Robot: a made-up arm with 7 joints. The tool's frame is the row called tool.
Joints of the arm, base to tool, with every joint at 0 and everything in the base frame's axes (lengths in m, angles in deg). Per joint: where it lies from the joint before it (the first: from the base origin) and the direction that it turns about. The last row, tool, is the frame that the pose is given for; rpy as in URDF.
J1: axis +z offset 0 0 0.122
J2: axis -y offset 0 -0.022 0.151
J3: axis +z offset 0 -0.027 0.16
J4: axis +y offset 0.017 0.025 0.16
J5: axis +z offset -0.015 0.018 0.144
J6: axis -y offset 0 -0.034 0.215
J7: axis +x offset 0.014 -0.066 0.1
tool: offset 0 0 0 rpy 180 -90 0
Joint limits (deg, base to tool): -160..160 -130..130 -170..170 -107..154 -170..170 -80..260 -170..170
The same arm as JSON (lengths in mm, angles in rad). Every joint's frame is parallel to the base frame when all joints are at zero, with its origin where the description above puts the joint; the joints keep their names.
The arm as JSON. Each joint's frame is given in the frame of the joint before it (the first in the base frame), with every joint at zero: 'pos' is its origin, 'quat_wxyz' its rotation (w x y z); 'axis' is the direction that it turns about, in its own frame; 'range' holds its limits. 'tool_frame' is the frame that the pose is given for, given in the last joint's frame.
{"length_unit": "mm", "angle_unit": "rad", "joints": [{"joint": "J1", "pos": [0.0, 0.0, 122.0], "quat_wxyz": [1.0, 0.0, 0.0, 0.0], "axis": [0.0, 0.0, 1.0], "range": [-2.7925, 2.7925]}, {"joint": "J2", "pos": [0.0, -22.0, 151.0], "quat_wxyz": [1.0, 0.0, 0.0, 0.0], "axis": [0.0, -1.0, 0.0], "range": [-2.2689, 2.2689]}, {"joint": "J3", "pos": [0.0, -27.0, 160.0], "quat_wxyz": [1.0, 0.0, 0.0, 0.0], "axis": [0.0, 0.0, 1.0], "range": [-2.9671, 2.9671]}, {"joint": "J4", "pos": [17.0, 25.0, 160.0], "quat_wxyz": [1.0, 0.0, 0.0, 0.0], "axis": [0.0, 1.0, 0.0], "range": [-1.8675, 2.6878]}, {"joint": "J5", "pos": [-15.0, 18.0, 144.0], "quat_wxyz": [1.0, 0.0, 0.0, 0.0], "axis": [0.0, 0.0, 1.0], "range": [-2.9671, 2.9671]}, {"joint": "J6", "pos": [0.0, -34.0, 215.0], "quat_wxyz": [1.0, 0.0, 0.0, 0.0], "axis": [0.0, -1.0, 0.0], "range": [-1.3963, 4.5379]}, {"joint": "J7", "pos": [14.0, -66.0, 100.0], "quat_wxyz": [1.0, 0.0, 0.0, 0.0], "axis": [1.0, 0.0, 0.0], "range": [-2.9671, 2.9671]}], "tool_frame": {"pos": [0.0, 0.0, 0.0], "quat_wxyz": [0.0, 0.707107, 0.0, 0.707107]}}
